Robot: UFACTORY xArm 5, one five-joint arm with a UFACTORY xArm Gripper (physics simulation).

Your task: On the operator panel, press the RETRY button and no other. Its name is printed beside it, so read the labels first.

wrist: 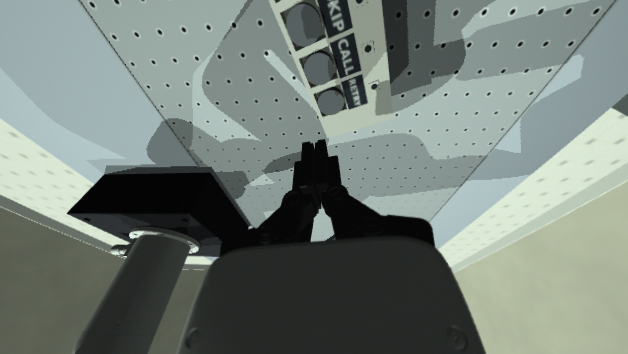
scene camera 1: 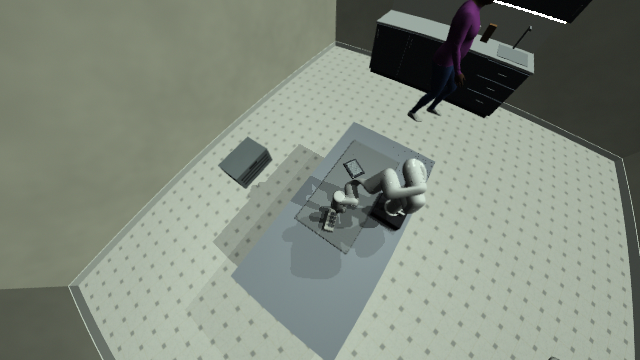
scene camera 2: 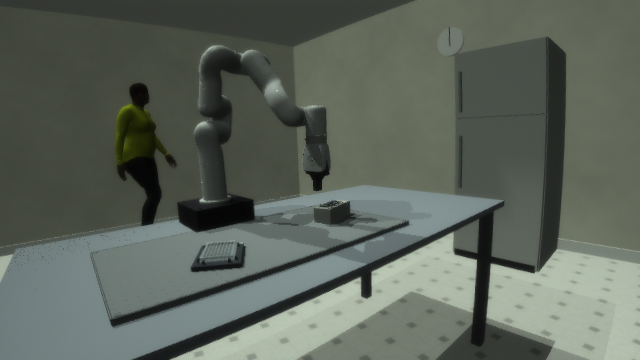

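Seen in the pictures: gripper, fingertip midpoint: (wrist: pixel 317 155) (scene camera 1: pixel 337 211) (scene camera 2: pixel 317 190); arm's base, link origin: (wrist: pixel 168 239) (scene camera 1: pixel 392 208) (scene camera 2: pixel 215 200).
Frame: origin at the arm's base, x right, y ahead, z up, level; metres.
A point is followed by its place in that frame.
Note:
The operator panel (scene camera 1: pixel 329 228) {z -0.021, x -0.381, y 0.318 m} (scene camera 2: pixel 325 215) {z -0.045, x -0.241, y 0.383 m} (wrist: pixel 372 120) {z -0.021, x -0.246, y 0.382 m} is a pale box on the perforated board. In the wrist view its RETRY button (wrist: pixel 331 101) {z -0.018, x -0.269, y 0.341 m} is a round grey disc beside the RETRY label (wrist: pixel 356 93) {z -0.021, x -0.274, y 0.363 m}, at the end of the row nearest my fingertips. The CALL button (wrist: pixel 319 68) {z -0.018, x -0.297, y 0.332 m} and the SKIP button (wrist: pixel 302 25) {z -0.018, x -0.325, y 0.321 m} follow farther up; the rest of the row is cut off. My gripper (scene camera 2: pixel 317 190) {z 0.039, x -0.256, y 0.329 m} (wrist: pixel 317 155) {z 0.039, x -0.256, y 0.329 m} is shut and empty. In the second scene view it hangs above the panel, with a gap between the fingertips and the buttons.
The perforated board (scene camera 1: pixel 345 245) {z -0.073, x -0.412, y 0.157 m} (scene camera 2: pixel 150 295) {z -0.074, x 0.387, y 0.526 m} lies on the table (scene camera 1: pixel 310 320) {z -0.087, x -0.951, y 0.094 m} (scene camera 2: pixel 45 290) {z -0.087, x 0.579, y 0.303 m}. A dark tray with a pale ribbed plate (scene camera 1: pixel 354 168) {z -0.049, x 0.174, y 0.417 m} (scene camera 2: pixel 219 252) {z -0.049, x 0.193, y 0.449 m} stands on the board, away from the panel. The black arm base (scene camera 2: pixel 215 212) {z -0.021, x 0.053, y 0.114 m} (wrist: pixel 150 195) {z -0.034, x -0.109, y 0.025 m} stands beside the board.

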